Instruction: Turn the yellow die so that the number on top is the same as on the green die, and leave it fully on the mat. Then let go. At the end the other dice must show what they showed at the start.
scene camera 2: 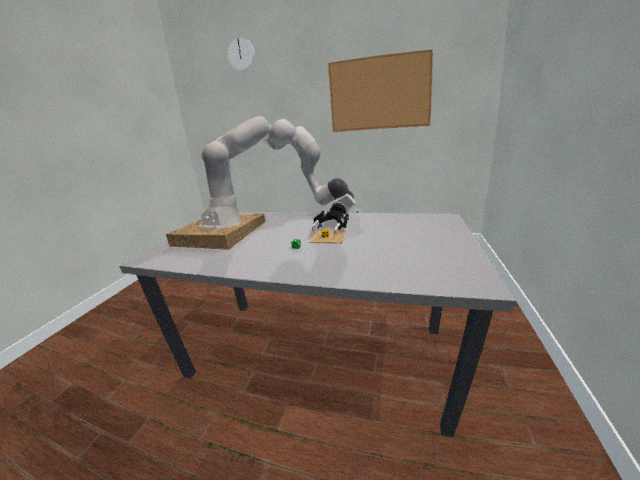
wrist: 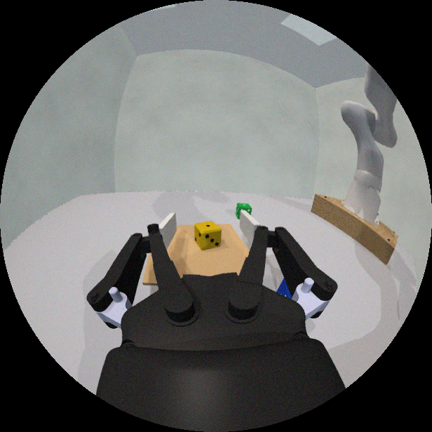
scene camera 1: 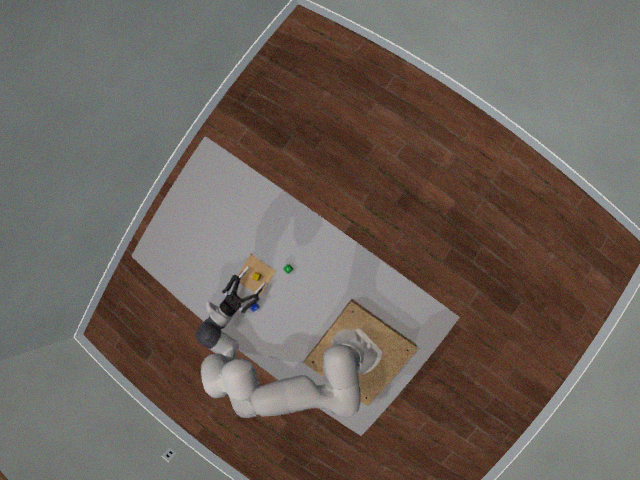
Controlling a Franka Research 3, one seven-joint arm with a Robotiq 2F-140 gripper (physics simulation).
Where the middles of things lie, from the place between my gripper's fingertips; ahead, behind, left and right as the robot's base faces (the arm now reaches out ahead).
My hand is 30 mm above the tan mat [scene camera 1: 256, 265], 20 mm to the right of it and 10 mm short of it.
